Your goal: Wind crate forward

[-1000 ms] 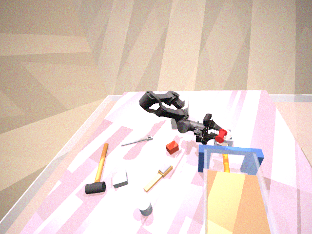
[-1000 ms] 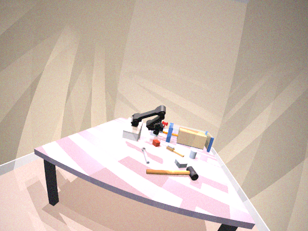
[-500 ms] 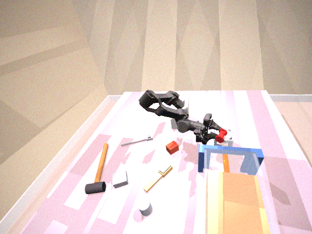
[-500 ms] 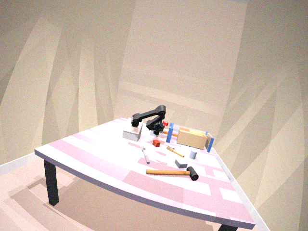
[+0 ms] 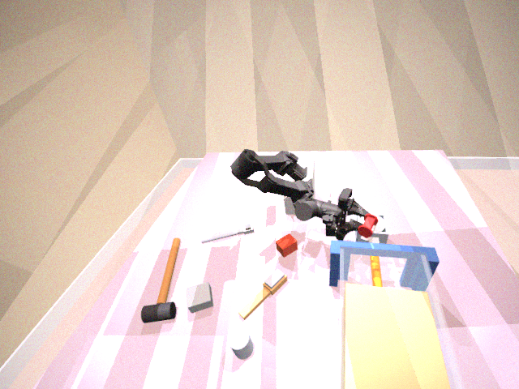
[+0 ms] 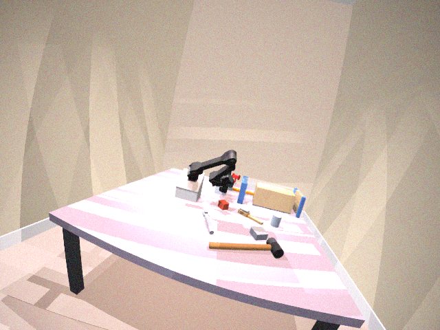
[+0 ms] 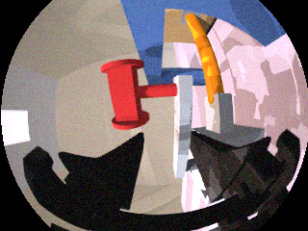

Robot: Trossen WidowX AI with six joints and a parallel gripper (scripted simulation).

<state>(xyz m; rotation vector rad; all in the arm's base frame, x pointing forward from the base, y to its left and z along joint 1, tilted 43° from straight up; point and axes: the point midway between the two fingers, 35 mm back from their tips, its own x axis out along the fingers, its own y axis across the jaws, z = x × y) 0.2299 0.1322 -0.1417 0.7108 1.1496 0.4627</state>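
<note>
Now: gripper tip 40 mm short of the red knob, 20 mm to the left of it and 20 mm below it. Also, from my gripper tip: grey winch 70 mm behind, 10 mm to the left, 100 mm below; then frame 110 mm ahead, 10 mm to the left, 30 mm below; then crank handle 10 mm ahead, 10 mm to the right, 10 mm below.
</note>
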